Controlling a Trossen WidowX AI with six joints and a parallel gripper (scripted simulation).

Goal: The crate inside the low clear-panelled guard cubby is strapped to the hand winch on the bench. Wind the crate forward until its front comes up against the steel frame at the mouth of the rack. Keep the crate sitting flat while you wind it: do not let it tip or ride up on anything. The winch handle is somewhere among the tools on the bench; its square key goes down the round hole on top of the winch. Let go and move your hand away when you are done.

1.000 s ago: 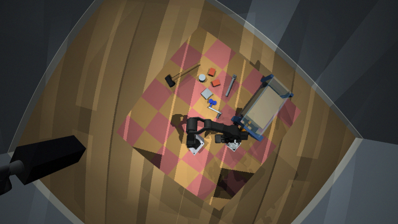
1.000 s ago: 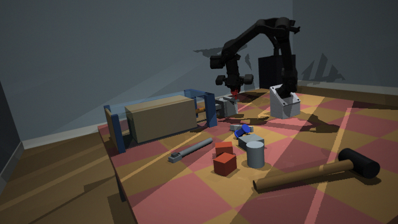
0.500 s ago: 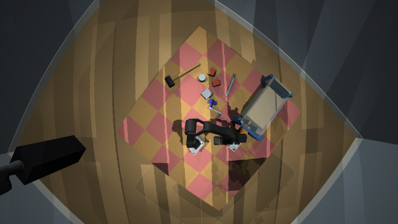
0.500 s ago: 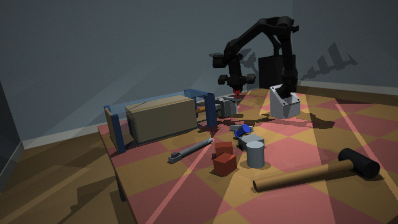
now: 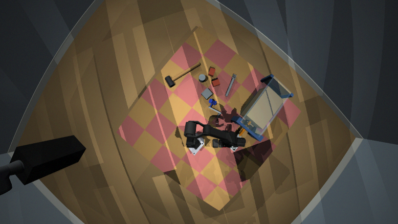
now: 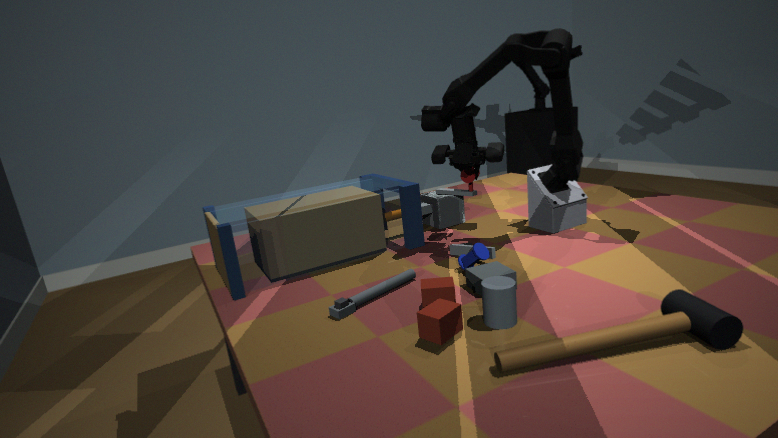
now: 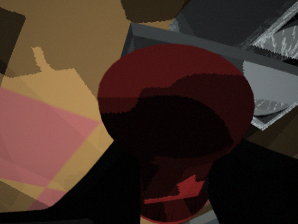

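My gripper tip is 3 cm short of the grey crank arm, 3 cm above it and 2 cm to the left of it. Also, from my gripper tip: grey winch: 10 cm below, 9 cm to the right, 4 cm ahead; then blue-knobbed winch handle: 23 cm to the left, 18 cm ahead, 11 cm below; then red knob: 1 cm to the left, 1 cm ahead.
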